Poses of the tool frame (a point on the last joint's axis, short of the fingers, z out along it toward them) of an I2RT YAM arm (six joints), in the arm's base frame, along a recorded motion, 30 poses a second.
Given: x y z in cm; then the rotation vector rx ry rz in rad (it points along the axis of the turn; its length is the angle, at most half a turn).
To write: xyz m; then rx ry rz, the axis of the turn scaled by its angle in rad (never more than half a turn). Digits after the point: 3 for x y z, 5 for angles.
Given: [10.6 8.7 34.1 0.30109 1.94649 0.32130]
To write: [0.106 0.087 0.341 0.30109 1.94649 0.32130]
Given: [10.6 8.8 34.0 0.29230 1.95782 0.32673]
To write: [0.106 0.088 0.340 0.29230 1.95782 0.32673]
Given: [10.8 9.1 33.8 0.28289 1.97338 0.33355]
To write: [0.108 0.091 0.338 0.28289 1.97338 0.33355]
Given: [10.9 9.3 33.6 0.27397 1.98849 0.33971]
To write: [0.109 0.093 0.336 0.27397 1.98849 0.33971]
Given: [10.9 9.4 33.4 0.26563 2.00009 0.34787]
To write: [0.109 0.094 0.334 0.26563 2.00009 0.34787]
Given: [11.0 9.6 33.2 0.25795 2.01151 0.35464]
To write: [0.110 0.096 0.332 0.25795 2.01151 0.35464]
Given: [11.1 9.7 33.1 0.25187 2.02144 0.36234]
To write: [0.111 0.097 0.331 0.25187 2.02144 0.36234]
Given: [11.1 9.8 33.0 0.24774 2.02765 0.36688]
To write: [0.111 0.098 0.330 0.24774 2.02765 0.36688]
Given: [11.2 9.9 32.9 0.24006 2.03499 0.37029]
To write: [0.112 0.099 0.329 0.24006 2.03499 0.37029]
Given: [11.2 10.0 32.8 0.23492 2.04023 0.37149]
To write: [0.112 0.100 0.328 0.23492 2.04023 0.37149]
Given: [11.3 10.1 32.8 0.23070 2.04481 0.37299]
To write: [0.113 0.101 0.328 0.23070 2.04481 0.37299]
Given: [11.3 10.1 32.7 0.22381 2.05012 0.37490]
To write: [0.113 0.101 0.327 0.22381 2.05012 0.37490]
